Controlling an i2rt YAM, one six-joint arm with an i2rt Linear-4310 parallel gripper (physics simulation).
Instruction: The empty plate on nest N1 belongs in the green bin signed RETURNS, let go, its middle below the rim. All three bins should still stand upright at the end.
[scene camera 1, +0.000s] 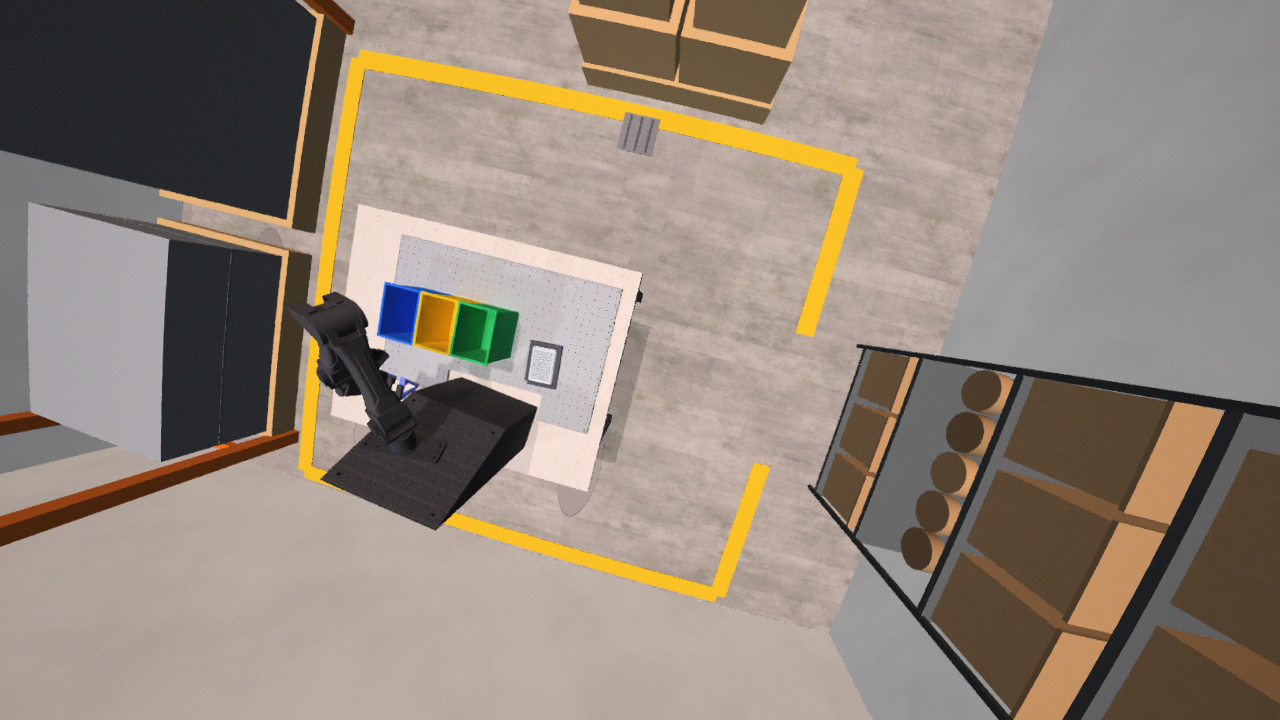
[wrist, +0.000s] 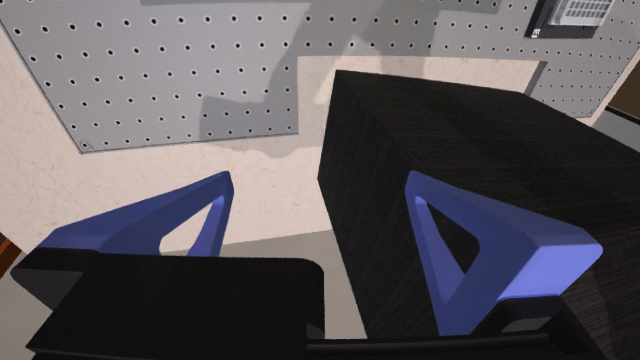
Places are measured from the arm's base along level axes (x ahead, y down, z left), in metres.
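Where they show: gripper, between the fingertips: (scene camera 1: 407, 382) (wrist: 319, 180); arm's base, origin of its link: (scene camera 1: 404, 446).
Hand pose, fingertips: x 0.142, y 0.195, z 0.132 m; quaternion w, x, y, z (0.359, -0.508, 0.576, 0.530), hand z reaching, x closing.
Observation:
Each offset is from my fingertips to the top centre of the thing. Level surfaces: height alone.
A white gridded plate {dx +0.030, dy +0.168, dz -0.396 m} (scene camera 1: 542, 365) (wrist: 584, 11) sits in a dark square-cornered nest (scene camera 1: 531, 382) (wrist: 565, 31) on the pegboard, right of the bins in the scene view and cut off at the wrist view's top right. No N1 mark is readable. The green bin {dx +0.154, dy +0.014, dz -0.232 m} (scene camera 1: 503, 336) stands upright at the right end of a row, beside the orange bin {dx +0.188, dy +0.014, dz -0.106 m} (scene camera 1: 435, 322) and the blue bin {dx +0.222, dy +0.014, dz +0.020 m} (scene camera 1: 398, 314). No RETURNS sign is readable. My gripper (scene camera 1: 405, 386) (wrist: 319, 180) is open and empty, over the table's near left part, away from the plate.
A black block-shaped base (scene camera 1: 483, 411) (wrist: 450, 115) carries the arm and stands close to the right finger in the wrist view. The grey pegboard {dy +0.194 m} (scene camera 1: 572, 304) (wrist: 165, 65) lies on the pale table {dy +0.207 m} (scene camera 1: 559, 456) (wrist: 280, 200). Shelves with boxes stand at the right.

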